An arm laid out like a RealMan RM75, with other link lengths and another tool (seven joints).
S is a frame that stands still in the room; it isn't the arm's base.
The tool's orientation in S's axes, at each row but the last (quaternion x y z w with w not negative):
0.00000, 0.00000, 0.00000, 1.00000
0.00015, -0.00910, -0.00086, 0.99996
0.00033, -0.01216, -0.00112, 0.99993
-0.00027, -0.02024, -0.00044, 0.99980
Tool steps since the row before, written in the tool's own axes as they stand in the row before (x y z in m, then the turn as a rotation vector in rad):
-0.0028, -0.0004, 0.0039, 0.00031, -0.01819, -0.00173
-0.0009, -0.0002, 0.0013, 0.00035, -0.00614, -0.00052
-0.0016, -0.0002, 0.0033, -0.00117, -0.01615, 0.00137
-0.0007, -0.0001, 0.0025, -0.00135, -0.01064, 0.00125
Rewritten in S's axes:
-0.0028, -0.0004, 0.0039, 0.00031, -0.01819, -0.00173
-0.0009, -0.0002, 0.0013, 0.00035, -0.00614, -0.00052
-0.0017, -0.0002, 0.0033, -0.00124, -0.01615, 0.00133
-0.0008, -0.0001, 0.0025, -0.00141, -0.01064, 0.00120

